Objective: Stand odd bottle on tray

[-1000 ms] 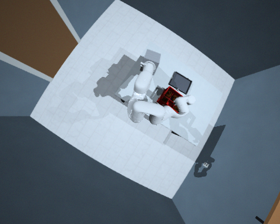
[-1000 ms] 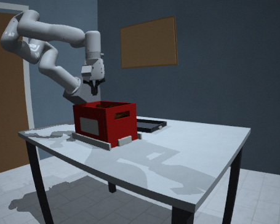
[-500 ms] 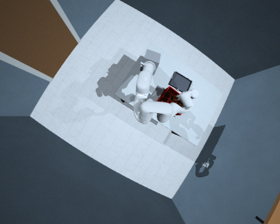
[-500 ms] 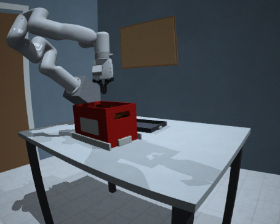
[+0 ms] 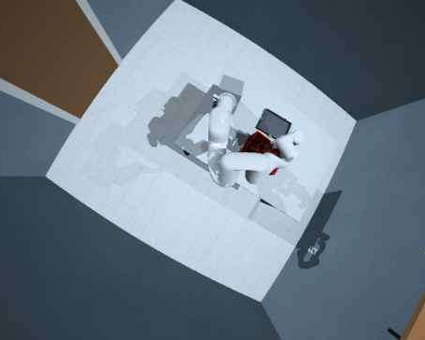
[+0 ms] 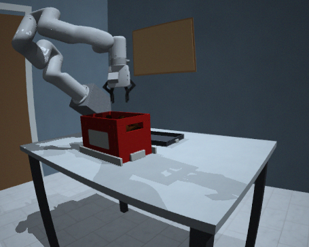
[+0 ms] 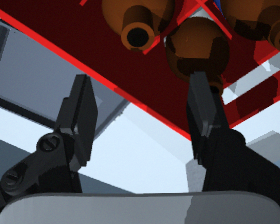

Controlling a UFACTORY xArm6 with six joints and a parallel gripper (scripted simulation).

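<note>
Now: the red crate 10 mm behind my hand, 40 mm to the right of it and 160 mm below it. Round my hand: glass bottle (90 mm behind, 10 mm to the left, 160 mm below); dark tray (30 mm ahead, 240 mm to the left, 230 mm below).
</note>
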